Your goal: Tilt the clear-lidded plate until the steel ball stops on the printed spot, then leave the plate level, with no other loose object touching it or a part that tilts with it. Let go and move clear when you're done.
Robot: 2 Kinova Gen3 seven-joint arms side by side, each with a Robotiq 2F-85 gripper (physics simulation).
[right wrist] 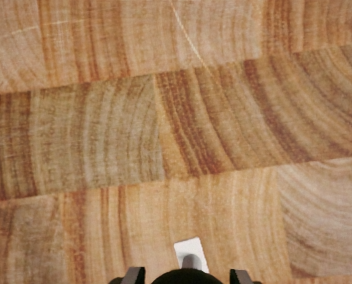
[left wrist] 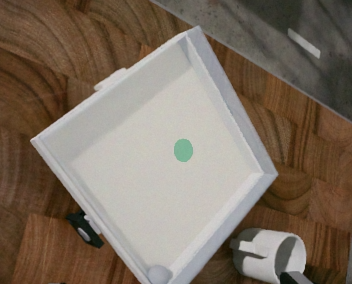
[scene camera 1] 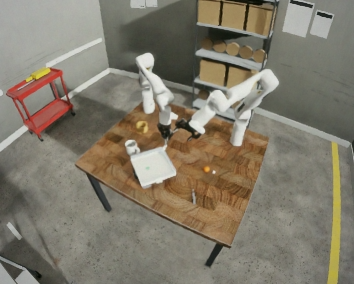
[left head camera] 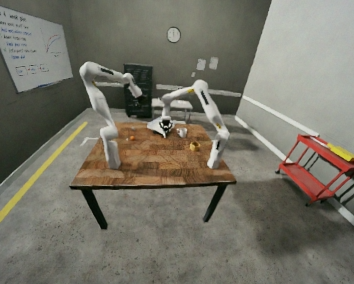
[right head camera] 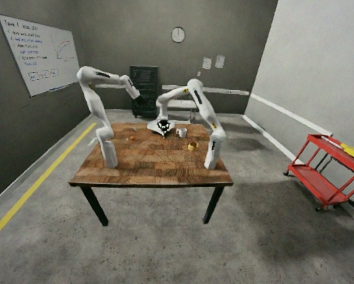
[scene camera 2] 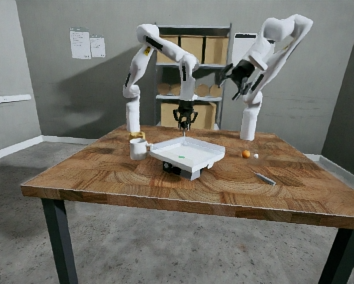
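Observation:
The white square plate point(scene camera 1: 162, 175) point(scene camera 2: 202, 161) point(left wrist: 232, 125) stands on a dark base; its exact slope is hard to judge. The green printed spot point(scene camera 1: 147, 168) point(scene camera 2: 181, 157) point(left wrist: 183, 150) is near its middle. The steel ball point(left wrist: 159, 274) lies away from the spot, in the bottom corner in the left wrist view, the corner nearest the right gripper. My right gripper point(scene camera 1: 166, 137) point(scene camera 2: 185, 130) point(right wrist: 187, 275) points down beside the plate, its fingers on either side of a black knob above a grey post point(right wrist: 191, 261); it looks shut on the knob. My left gripper point(scene camera 2: 228, 90) is open and empty, high above the table.
A white mug point(scene camera 1: 131, 147) point(scene camera 2: 138, 150) point(left wrist: 270, 256) stands close beside the plate. A yellow ring point(scene camera 2: 136, 135) is farther back. An orange ball point(scene camera 1: 207, 169) point(scene camera 2: 246, 154), a small white ball point(scene camera 1: 214, 172) point(scene camera 2: 256, 156) and a grey bar point(scene camera 1: 194, 196) point(scene camera 2: 265, 178) lie on the other side.

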